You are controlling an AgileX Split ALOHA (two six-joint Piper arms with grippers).
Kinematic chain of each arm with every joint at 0, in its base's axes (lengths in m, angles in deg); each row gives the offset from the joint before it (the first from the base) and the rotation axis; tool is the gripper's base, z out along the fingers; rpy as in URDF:
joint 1: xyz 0 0 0.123 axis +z
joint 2: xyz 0 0 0 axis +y
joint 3: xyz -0.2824 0 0.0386 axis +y
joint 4: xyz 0.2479 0 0.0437 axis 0.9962 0 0.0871
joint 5: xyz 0 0 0 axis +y
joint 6: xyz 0.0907 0 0.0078 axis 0.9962 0 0.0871
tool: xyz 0 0 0 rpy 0 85 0
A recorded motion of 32 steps. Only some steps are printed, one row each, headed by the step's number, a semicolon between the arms.
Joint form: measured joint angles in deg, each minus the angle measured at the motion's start. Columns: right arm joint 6, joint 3, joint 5, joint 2, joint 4, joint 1; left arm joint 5, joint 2, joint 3, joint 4, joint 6, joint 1.
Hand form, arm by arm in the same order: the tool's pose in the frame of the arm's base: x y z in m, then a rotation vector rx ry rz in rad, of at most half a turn. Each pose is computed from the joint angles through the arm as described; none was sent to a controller.
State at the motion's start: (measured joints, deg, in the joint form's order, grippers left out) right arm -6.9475 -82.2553 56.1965 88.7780 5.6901 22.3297; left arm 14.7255 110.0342 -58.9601 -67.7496 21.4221 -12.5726
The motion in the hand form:
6: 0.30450 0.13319 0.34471 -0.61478 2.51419 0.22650; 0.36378 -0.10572 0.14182 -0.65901 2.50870 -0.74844
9: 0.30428 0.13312 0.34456 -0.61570 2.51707 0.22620; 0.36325 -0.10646 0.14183 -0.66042 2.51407 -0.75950
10: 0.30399 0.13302 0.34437 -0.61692 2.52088 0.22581; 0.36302 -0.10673 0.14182 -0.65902 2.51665 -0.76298
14: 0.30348 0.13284 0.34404 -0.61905 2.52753 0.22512; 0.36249 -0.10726 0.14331 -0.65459 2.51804 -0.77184
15: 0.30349 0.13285 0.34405 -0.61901 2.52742 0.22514; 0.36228 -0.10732 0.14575 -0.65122 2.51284 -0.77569
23: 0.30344 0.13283 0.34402 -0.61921 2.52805 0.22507; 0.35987 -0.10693 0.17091 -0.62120 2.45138 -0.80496
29: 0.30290 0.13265 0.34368 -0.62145 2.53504 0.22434; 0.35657 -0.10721 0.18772 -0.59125 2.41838 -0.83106
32: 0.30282 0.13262 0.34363 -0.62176 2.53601 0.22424; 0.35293 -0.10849 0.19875 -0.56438 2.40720 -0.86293
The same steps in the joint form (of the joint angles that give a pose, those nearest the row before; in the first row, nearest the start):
6: 0.00 0.00 0.05 0.00 0.00 0.00; 1.59 0.00 -0.33 -1.27 -0.51 0.00
9: 0.00 0.00 0.22 0.00 0.00 0.00; 2.16 0.00 -0.33 -1.42 -0.59 0.00
10: 0.00 0.00 0.45 0.00 0.00 0.00; 2.38 0.00 -0.33 -1.41 -0.58 0.00
14: 0.00 0.00 0.85 0.00 0.00 0.00; 2.84 -0.23 -0.33 -1.42 -0.58 0.00
15: 0.00 0.00 0.85 0.00 0.00 0.00; 2.91 -0.60 -0.33 -1.41 -0.59 0.00
23: 0.00 0.00 0.88 0.00 0.00 0.00; 3.01 -4.44 -0.33 -1.41 -0.64 0.00
29: 0.00 0.00 1.30 0.00 0.00 0.00; 3.74 -7.04 -0.33 -1.19 -0.63 0.00
32: 0.00 0.00 1.36 0.00 0.00 0.00; 5.22 -8.78 -0.33 -1.06 -0.64 0.00

